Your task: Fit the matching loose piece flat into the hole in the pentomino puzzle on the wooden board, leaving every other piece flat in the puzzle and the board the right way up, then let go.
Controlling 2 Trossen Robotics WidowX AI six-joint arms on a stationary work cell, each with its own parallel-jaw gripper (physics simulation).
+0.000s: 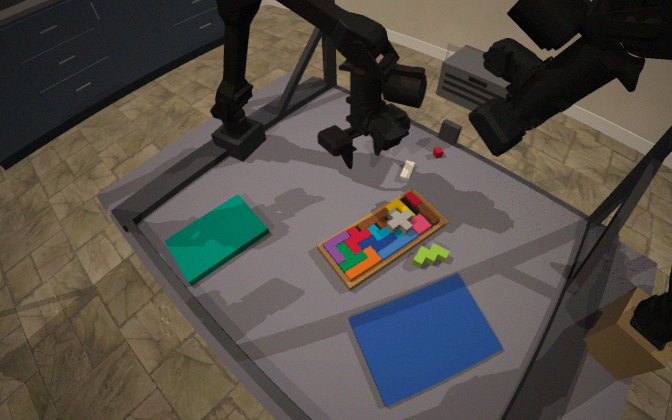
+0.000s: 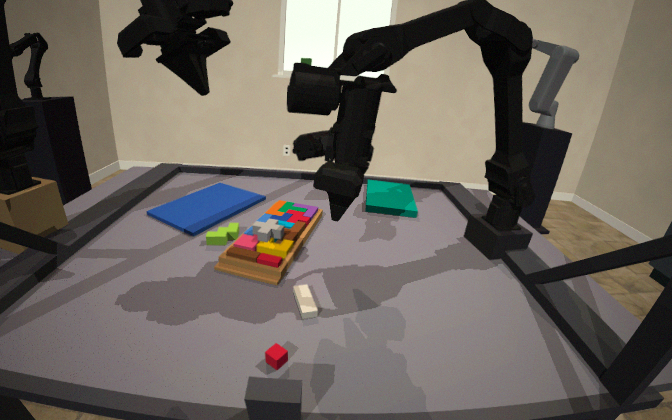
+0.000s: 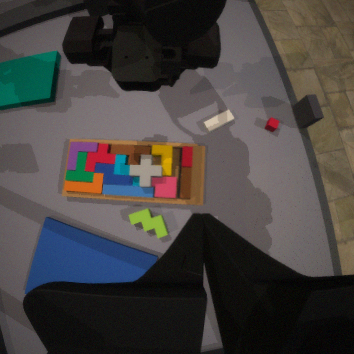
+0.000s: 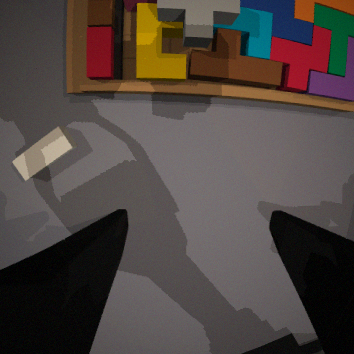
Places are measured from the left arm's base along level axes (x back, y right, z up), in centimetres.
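Pixels of known places: left gripper, fingertip midpoint: (image 2: 205, 94) (image 3: 199, 220); right gripper, fingertip midpoint: (image 1: 363, 161) (image 2: 339, 210) (image 4: 200, 218); left arm's base, link origin: (image 1: 651, 324) (image 2: 16, 186); right arm's base, link origin: (image 1: 236, 128) (image 2: 500, 223).
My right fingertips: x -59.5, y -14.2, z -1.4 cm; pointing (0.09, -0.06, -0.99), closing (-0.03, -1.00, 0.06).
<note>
For each thing: its top centre in the pictures, then the offset to it from my right fingertips.
- wooden board, top centre: (image 4: 229, 24) (image 3: 131, 169) (image 2: 276, 231) (image 1: 386, 231) dx +12.6, dy -3.8, dz -8.4 cm
- grey plus-shaped piece, top centre: (image 3: 144, 169) (image 2: 268, 225) (image 1: 400, 218) dx +13.1, dy -0.8, dz -5.7 cm
- yellow U piece, top centre: (image 4: 161, 39) (image 2: 275, 243) (image 3: 160, 159) (image 1: 400, 210) dx +10.8, dy +1.7, dz -7.6 cm
- lime stepped piece, top centre: (image 3: 147, 224) (image 2: 222, 229) (image 1: 431, 255) dx +22.7, dy -0.6, dz -8.2 cm
- blue slab, top centre: (image 1: 426, 334) (image 3: 85, 277) (image 2: 208, 203) dx +33.3, dy -12.5, dz -9.1 cm
- green slab, top centre: (image 1: 214, 234) (image 2: 390, 193) (image 3: 16, 79) dx -9.3, dy -33.5, dz -8.2 cm
- cream block, top centre: (image 4: 40, 154) (image 2: 304, 297) (image 3: 218, 119) (image 1: 407, 169) dx +2.2, dy +13.0, dz -8.8 cm
- red cube, top centre: (image 2: 276, 351) (image 3: 273, 122) (image 1: 438, 150) dx +2.7, dy +24.0, dz -8.2 cm
The wooden board (image 1: 336, 266) (image 2: 250, 274) (image 3: 199, 175) (image 4: 75, 50) lies on the table, puzzle side up, filled with coloured pieces. A grey plus-shaped piece (image 1: 400, 220) (image 2: 269, 230) (image 3: 145, 170) (image 4: 199, 10) sits raised over neighbouring pieces. Bare wood shows in the notch of the yellow U piece (image 1: 395, 206) (image 2: 276, 248) (image 3: 168, 167) (image 4: 148, 45) and beside it. A lime stepped piece (image 1: 431, 255) (image 2: 222, 234) (image 3: 141, 216) lies loose beside the board. My right gripper (image 1: 363, 160) (image 4: 200, 218) is open and empty, above the table beside the board. My left gripper (image 2: 205, 92) (image 3: 199, 220) is shut, empty, high up.
A blue slab (image 1: 425, 340) (image 2: 205, 207) (image 3: 90, 255) and a green slab (image 1: 217, 235) (image 2: 390, 196) (image 3: 27, 80) lie apart from the board. A cream block (image 1: 407, 170) (image 2: 305, 301) (image 3: 219, 120) (image 4: 44, 153) and a red cube (image 1: 438, 152) (image 2: 276, 356) (image 3: 272, 124) lie past its end.
</note>
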